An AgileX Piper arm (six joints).
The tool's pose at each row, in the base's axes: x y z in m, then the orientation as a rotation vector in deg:
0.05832 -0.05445 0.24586 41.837 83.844 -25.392
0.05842 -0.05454 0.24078 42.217 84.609 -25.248
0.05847 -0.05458 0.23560 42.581 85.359 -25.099
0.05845 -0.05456 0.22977 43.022 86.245 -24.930
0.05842 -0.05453 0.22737 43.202 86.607 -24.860
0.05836 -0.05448 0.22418 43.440 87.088 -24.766
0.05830 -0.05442 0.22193 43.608 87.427 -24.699
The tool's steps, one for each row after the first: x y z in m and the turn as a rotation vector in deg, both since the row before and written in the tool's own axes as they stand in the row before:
0.00499 -0.00088 0.00037 0.148 0.837 -0.002
0.00509 -0.00089 0.00038 0.136 0.819 -0.003
0.00573 -0.00101 0.00041 0.174 0.969 -0.003
0.00236 -0.00041 0.00018 0.071 0.396 -0.001
0.00313 -0.00056 0.00024 0.093 0.526 -0.002
0.00221 -0.00039 0.00016 0.065 0.371 -0.001

